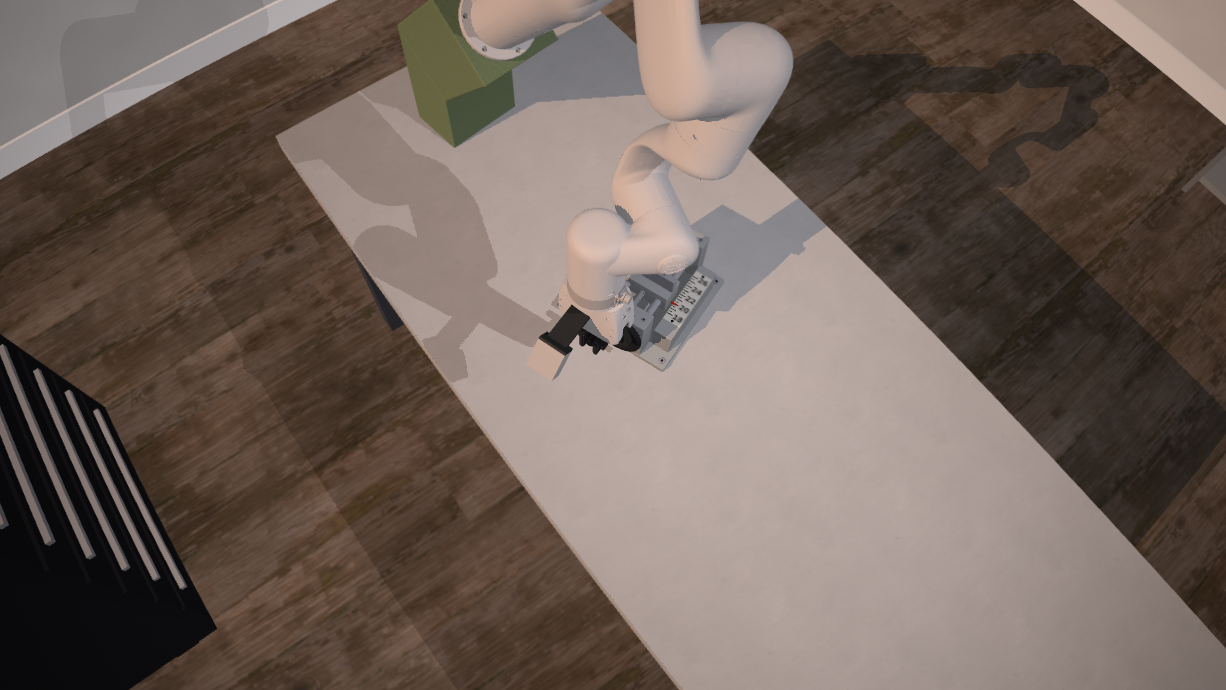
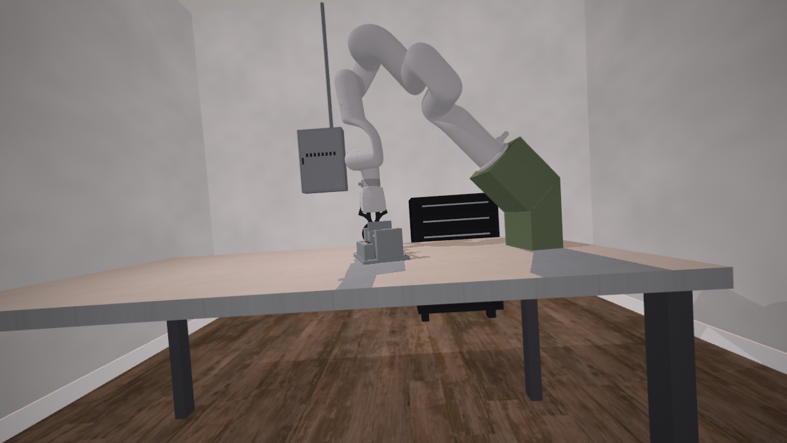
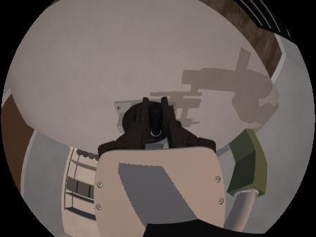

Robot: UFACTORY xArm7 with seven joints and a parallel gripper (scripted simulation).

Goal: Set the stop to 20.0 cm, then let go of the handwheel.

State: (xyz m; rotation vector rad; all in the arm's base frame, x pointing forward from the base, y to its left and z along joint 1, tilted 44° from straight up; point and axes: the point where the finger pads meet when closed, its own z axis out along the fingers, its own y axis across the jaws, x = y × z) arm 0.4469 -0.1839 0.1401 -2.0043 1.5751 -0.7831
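Right now the grey stop block is 1 cm behind my hand, 14 cm to the left of it and 2 cm below it. The rest, counted from my hand: handwheel knob: 1 cm to the left; then black handwheel: 2 cm to the left, 1 cm below.
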